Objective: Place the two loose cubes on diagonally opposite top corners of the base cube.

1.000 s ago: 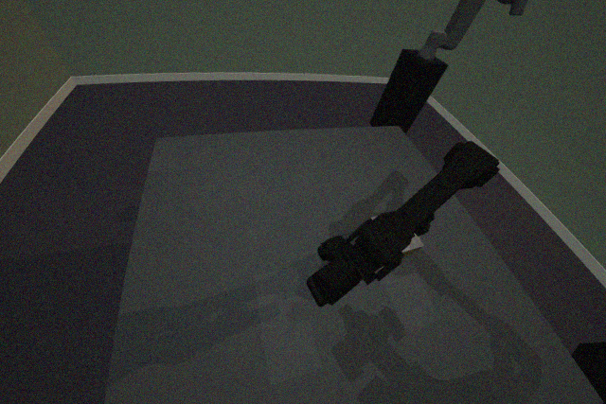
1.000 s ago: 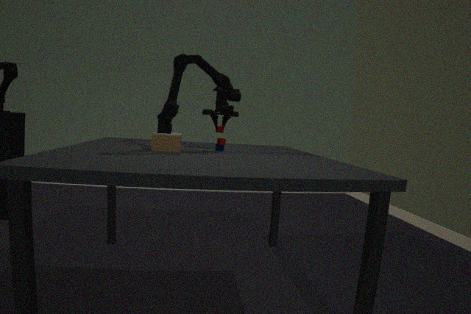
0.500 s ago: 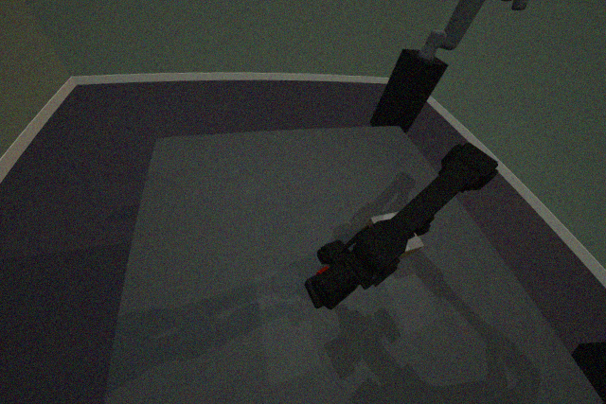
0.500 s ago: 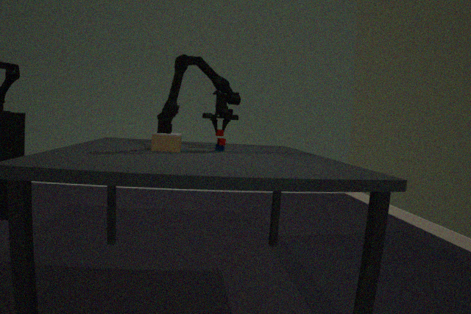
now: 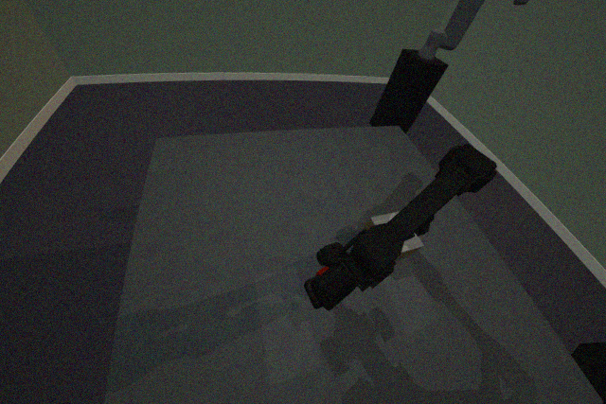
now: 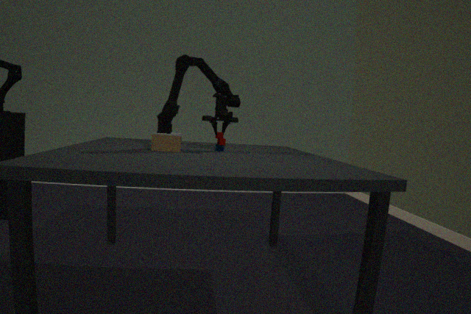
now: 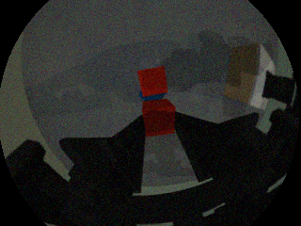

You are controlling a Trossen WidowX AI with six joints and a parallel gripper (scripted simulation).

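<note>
The blue cube lies 60 mm below my gripper tip and 20 mm to the right of it.
</note>
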